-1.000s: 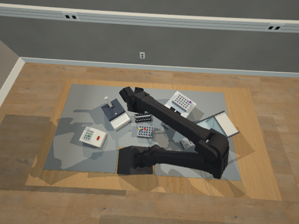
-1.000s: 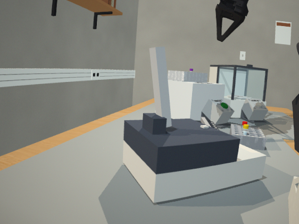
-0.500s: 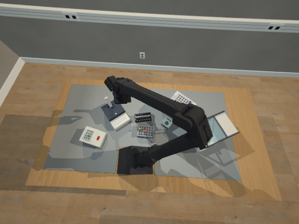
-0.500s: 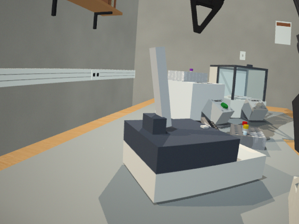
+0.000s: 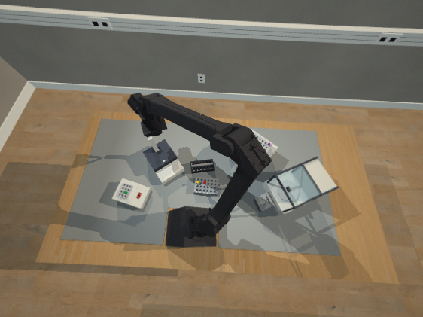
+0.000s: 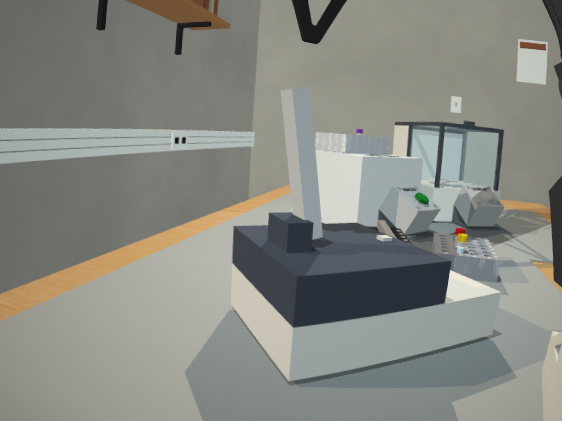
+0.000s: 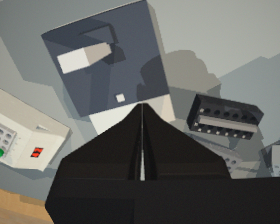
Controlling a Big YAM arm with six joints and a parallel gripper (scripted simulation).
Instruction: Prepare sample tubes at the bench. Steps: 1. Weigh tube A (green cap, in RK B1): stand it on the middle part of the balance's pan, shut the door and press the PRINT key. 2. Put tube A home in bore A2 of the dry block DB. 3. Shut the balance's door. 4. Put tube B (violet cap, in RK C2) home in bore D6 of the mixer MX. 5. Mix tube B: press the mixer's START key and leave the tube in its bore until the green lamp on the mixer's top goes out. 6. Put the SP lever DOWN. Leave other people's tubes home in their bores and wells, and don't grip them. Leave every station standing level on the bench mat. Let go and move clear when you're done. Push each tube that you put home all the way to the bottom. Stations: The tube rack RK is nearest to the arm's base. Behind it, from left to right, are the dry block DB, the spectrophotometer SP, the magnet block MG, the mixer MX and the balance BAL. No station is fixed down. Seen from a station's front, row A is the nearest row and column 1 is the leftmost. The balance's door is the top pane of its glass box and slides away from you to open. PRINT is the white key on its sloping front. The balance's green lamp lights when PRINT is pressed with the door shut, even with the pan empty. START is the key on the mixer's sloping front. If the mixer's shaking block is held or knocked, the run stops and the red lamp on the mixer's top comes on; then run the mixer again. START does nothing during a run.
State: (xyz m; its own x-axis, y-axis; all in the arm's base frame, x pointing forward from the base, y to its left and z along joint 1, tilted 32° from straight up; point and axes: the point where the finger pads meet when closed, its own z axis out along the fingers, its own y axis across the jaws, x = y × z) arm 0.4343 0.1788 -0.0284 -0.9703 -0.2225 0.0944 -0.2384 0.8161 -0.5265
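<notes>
Now: hand 5 cm to the right of the SP lever and 11 cm above it. The rest, counted from my hand: dry block (22 cm behind, 18 cm to the left, 22 cm below); then rack RK (22 cm behind, 21 cm to the right, 24 cm below); then magnet block (10 cm behind, 20 cm to the right, 23 cm below).
</notes>
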